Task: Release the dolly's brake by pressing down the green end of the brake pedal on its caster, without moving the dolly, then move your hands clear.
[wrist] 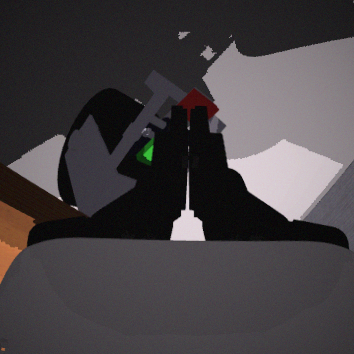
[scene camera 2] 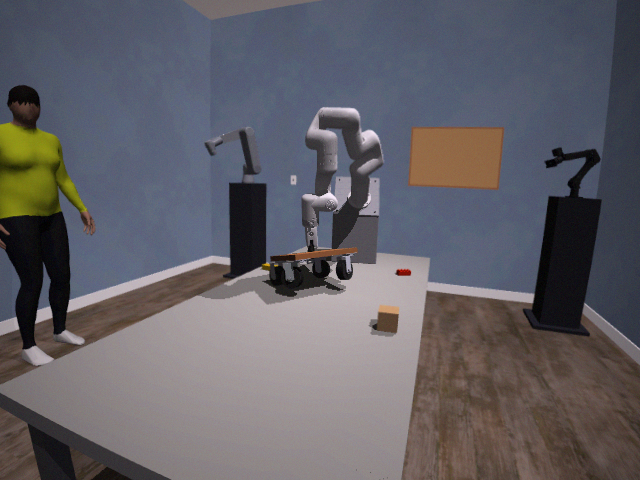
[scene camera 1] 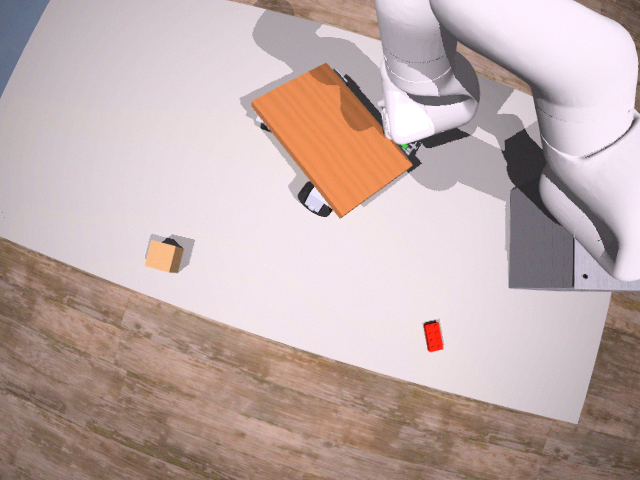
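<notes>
The dolly's orange wooden deck [scene camera 1: 330, 139] [scene camera 2: 315, 254] [wrist: 12, 222] stands on black-wheeled casters and looks tilted in scene camera 2. The brake pedal's green end [scene camera 1: 404, 146] [wrist: 149, 151] shows beside the deck's right edge in scene camera 1. In the wrist view it is partly hidden by the left finger. The pedal's dark red end [wrist: 197, 101] shows at the fingertips. My gripper [wrist: 187, 130] is shut and empty, with its fingers over the pedal area. Whether they touch the pedal is unclear. The arm hides the gripper in scene camera 1; the deck partly hides it in scene camera 2.
A wooden cube [scene camera 1: 162, 255] [scene camera 2: 387, 318] and a red brick [scene camera 1: 433, 336] [scene camera 2: 403, 272] lie on the table [scene camera 1: 258, 289] [scene camera 2: 232, 387], away from the dolly. A yellow object [scene camera 2: 267, 266] lies behind the dolly. Another caster [scene camera 1: 313, 200] sticks out from the deck's opposite side.
</notes>
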